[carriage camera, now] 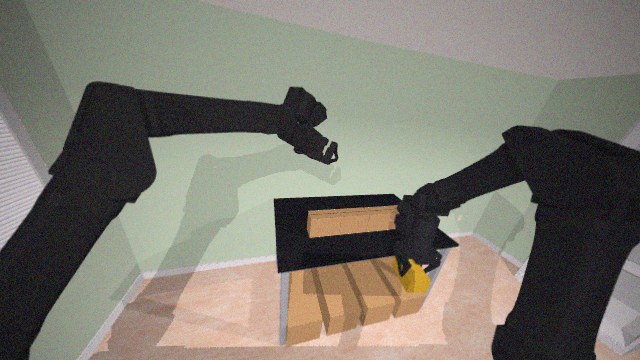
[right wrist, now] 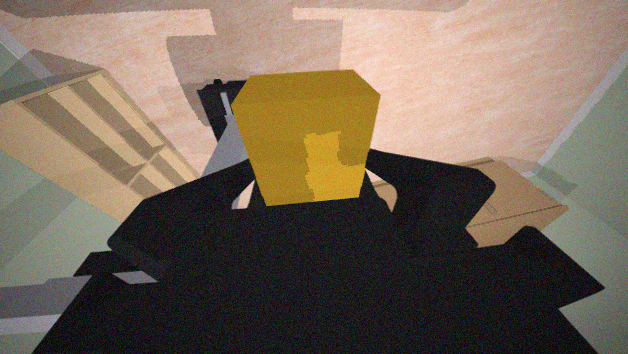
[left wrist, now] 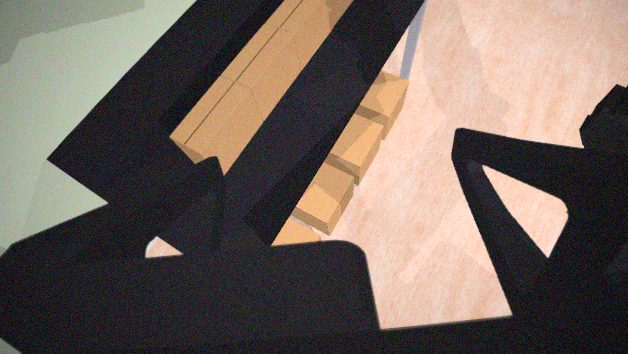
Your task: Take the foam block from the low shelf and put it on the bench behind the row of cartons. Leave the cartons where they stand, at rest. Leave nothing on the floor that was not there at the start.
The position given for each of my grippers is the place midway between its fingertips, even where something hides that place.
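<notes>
Yellow foam block (carriage camera: 415, 280), visible also in the right wrist view (right wrist: 307, 134). A low wooden shelf (right wrist: 87, 135) and a brown cabinet (right wrist: 516, 202) are visible, as is a black bench (carriage camera: 295, 251). My left gripper (carriage camera: 325, 155) appears in the left wrist view (left wrist: 336, 155) too; my right gripper (carriage camera: 410, 275) appears in the right wrist view (right wrist: 308, 156) too.
</notes>
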